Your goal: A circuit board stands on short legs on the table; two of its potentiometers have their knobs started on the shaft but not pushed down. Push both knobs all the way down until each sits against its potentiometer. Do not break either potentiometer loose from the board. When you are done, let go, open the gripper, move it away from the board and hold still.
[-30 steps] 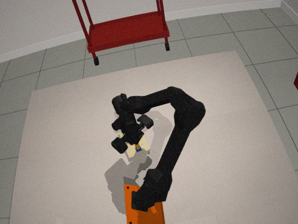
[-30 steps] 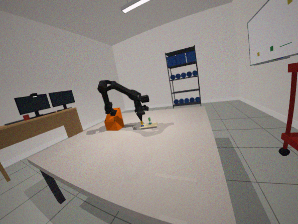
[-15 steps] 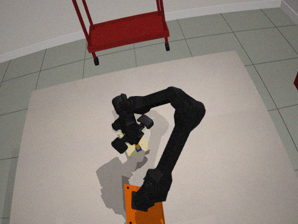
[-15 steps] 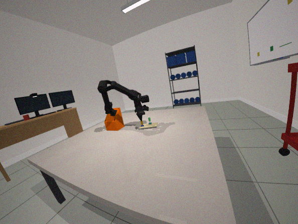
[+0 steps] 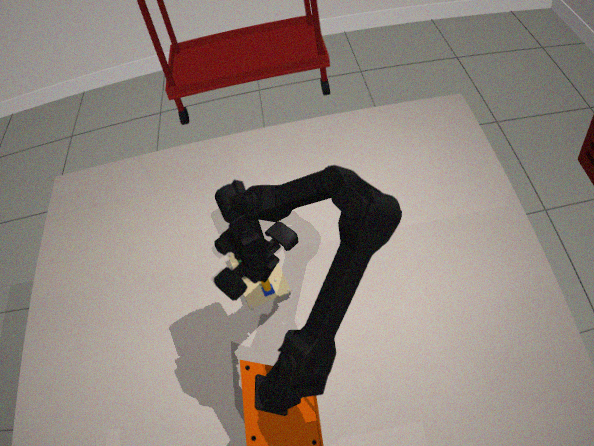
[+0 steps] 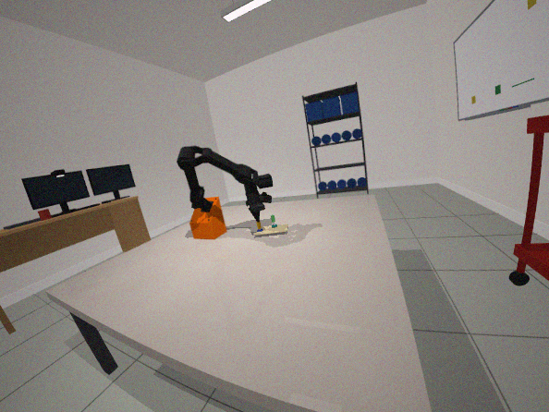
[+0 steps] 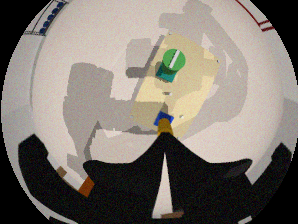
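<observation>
Right now the orange knob is 2 cm below my gripper tip. Also, from my gripper tip: green knob 6 cm ahead, 5 cm to the left.
</observation>
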